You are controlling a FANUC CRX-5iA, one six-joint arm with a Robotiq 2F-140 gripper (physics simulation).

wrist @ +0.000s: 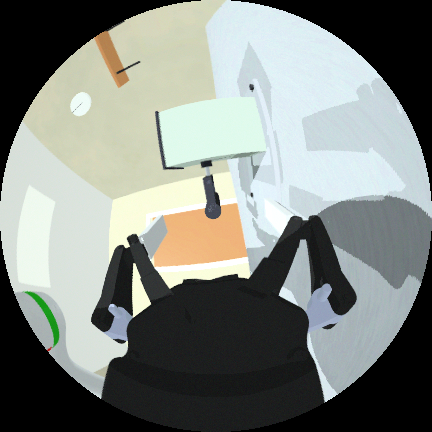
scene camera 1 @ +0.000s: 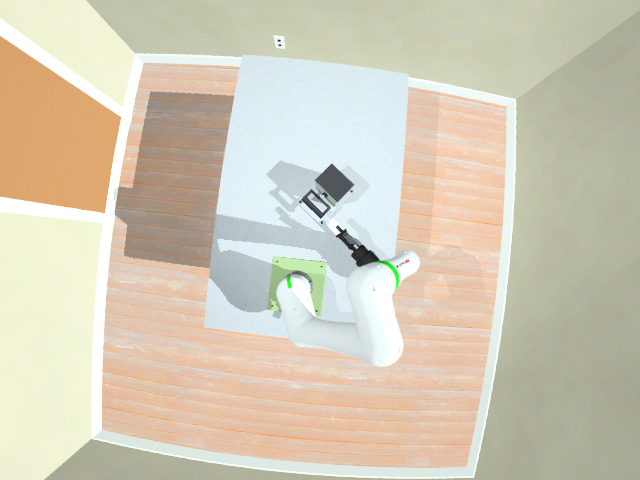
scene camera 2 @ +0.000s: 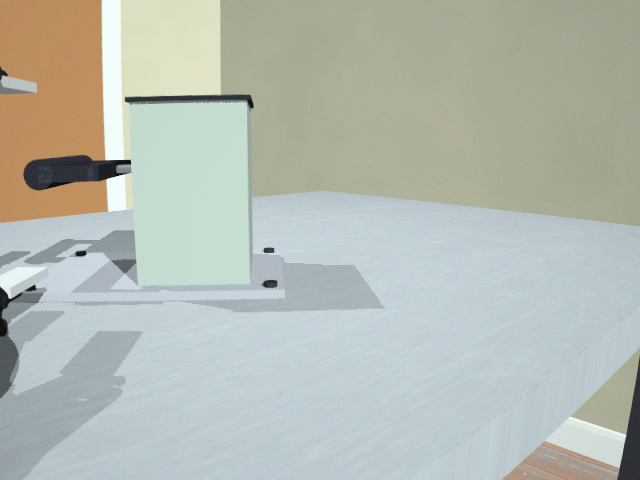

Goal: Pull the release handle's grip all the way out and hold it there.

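The release handle's dark grip (scene camera 1: 312,206) (scene camera 2: 62,170) (wrist: 212,210) is a rectangular loop on a short grey rod. It sticks out from the side of a pale green housing (scene camera 2: 191,191) (wrist: 212,130) with a dark top (scene camera 1: 334,183). The housing stands on a light base plate (scene camera 2: 267,271) with black bolts. My gripper (scene camera 1: 333,225) (scene camera 2: 21,180) (wrist: 213,215) is open and empty. One fingertip is above the grip's level and the other below it, close to the base plate. In the top view the fingertips are a short way from the grip, at its lower right, not touching it.
The light grey table (scene camera 1: 310,108) (scene camera 2: 439,310) carries the handle unit and the arm's green mounting plate (scene camera 1: 318,279). The white arm (scene camera 1: 379,320) bends round on the right side. A white-framed orange panel (scene camera 1: 46,124) (wrist: 200,240) is on a wall.
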